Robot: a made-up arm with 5 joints.
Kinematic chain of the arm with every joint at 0, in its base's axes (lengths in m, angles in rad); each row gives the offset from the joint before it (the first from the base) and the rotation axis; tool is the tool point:
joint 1: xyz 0 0 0.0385 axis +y
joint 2: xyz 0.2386 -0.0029 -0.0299 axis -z
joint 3: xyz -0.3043 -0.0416 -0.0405 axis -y
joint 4: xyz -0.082 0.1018 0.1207 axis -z
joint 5: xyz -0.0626 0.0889 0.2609 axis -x
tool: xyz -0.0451 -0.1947 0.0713
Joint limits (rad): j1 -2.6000..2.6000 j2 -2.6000..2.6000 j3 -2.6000..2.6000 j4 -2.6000..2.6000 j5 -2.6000..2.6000
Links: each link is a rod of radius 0.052 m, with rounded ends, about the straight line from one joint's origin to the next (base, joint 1, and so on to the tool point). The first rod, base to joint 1, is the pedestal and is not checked.
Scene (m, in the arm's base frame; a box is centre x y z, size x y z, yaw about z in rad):
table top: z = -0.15
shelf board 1: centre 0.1 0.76 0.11 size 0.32 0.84 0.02 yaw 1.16
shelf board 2: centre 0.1 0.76 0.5 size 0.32 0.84 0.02 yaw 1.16
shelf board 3: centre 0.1 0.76 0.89 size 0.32 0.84 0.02 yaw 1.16
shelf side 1: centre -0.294 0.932 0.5 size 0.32 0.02 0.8 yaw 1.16
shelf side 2: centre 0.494 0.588 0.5 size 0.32 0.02 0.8 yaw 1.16
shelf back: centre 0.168 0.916 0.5 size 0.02 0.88 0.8 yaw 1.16
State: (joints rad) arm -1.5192 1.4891 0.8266 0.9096 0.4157
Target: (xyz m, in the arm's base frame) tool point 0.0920 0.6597 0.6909
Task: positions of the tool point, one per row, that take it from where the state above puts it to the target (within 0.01 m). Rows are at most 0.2 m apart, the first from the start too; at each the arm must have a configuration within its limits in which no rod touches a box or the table.
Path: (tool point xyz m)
1: -0.1876 0.7550 0.2925
2: -0.2328 0.6597 0.2957
3: -0.2474 0.5500 0.3245
4: -0.1697 0.5606 0.4581
5: -0.0807 0.5364 0.5829
6: 0.0132 0.4789 0.6909
7: 0.0413 0.5804 0.6936
8: 0.0920 0.6597 0.6909

